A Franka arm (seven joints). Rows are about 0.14 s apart.
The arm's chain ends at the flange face. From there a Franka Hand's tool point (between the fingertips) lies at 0.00 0.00 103.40 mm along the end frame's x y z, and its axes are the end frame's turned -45 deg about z.
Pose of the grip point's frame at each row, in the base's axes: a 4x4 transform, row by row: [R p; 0 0 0 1], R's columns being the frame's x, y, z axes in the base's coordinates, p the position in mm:
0.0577 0.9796 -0.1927 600.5; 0.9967 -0.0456 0.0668 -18.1; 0.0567 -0.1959 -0.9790 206.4; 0 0 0 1
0.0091 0.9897 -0.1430 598.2; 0.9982 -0.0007 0.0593 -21.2; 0.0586 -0.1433 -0.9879 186.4; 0 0 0 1
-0.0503 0.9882 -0.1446 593.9; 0.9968 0.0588 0.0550 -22.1; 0.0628 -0.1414 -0.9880 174.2; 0 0 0 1
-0.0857 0.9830 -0.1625 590.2; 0.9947 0.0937 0.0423 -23.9; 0.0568 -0.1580 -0.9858 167.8; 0 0 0 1
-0.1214 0.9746 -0.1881 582.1; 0.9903 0.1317 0.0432 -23.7; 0.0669 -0.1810 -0.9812 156.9; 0 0 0 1
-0.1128 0.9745 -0.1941 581.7; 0.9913 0.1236 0.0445 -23.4; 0.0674 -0.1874 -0.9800 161.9; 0 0 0 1
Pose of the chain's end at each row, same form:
0.7335 0.6519 -0.1927 620.4; 0.6725 -0.7370 0.0668 -25.0; -0.0984 -0.1786 -0.9790 307.6; 0 0 0 1
0.7063 0.6934 -0.1430 613.0; 0.7053 -0.7063 0.0593 -27.3; -0.0599 -0.1428 -0.9879 288.5; 0 0 0 1
0.6632 0.7343 -0.1446 608.9; 0.7464 -0.6633 0.0550 -27.8; -0.0556 -0.1444 -0.9880 276.4; 0 0 0 1
0.6345 0.7557 -0.1625 607.0; 0.7696 -0.6371 0.0423 -28.3; -0.0716 -0.1519 -0.9858 269.7; 0 0 0 1
0.6033 0.7750 -0.1881 601.5; 0.7934 -0.6071 0.0432 -28.2; -0.0807 -0.1753 -0.9812 258.4; 0 0 0 1
0.6093 0.7688 -0.1941 601.8; 0.7884 -0.6136 0.0445 -28.0; -0.0849 -0.1802 -0.9800 263.2; 0 0 0 1

